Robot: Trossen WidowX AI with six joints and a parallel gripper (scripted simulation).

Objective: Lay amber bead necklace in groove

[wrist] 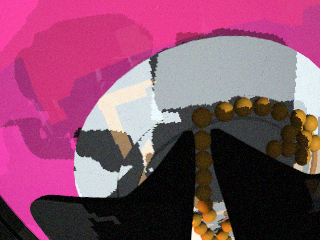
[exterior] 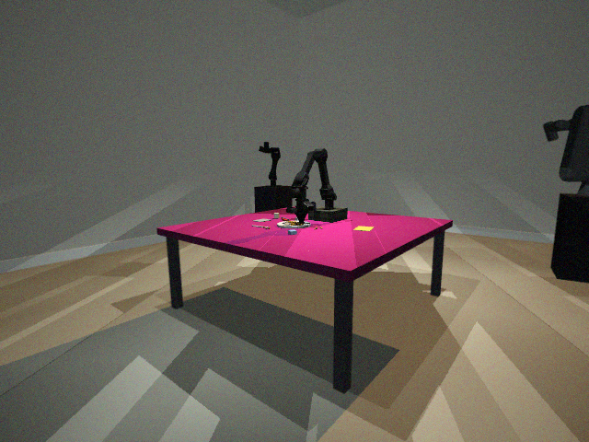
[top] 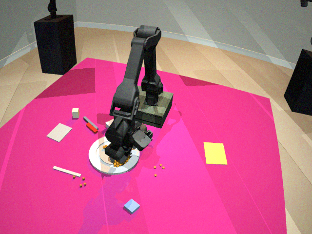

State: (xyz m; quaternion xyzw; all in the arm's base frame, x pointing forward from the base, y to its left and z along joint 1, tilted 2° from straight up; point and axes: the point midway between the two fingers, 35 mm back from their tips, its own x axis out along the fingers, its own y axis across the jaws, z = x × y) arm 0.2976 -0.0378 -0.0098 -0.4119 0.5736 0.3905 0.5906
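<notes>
My gripper tip is 5 cm to the left of the round bead board and 1 cm above it. The rest, counted from my gripper tip: white block (15 cm behind, 11 cm to the right); blue block (21 cm ahead, 7 cm to the left, 1 cm below); white strip (20 cm to the right, 13 cm ahead, 1 cm below).
</notes>
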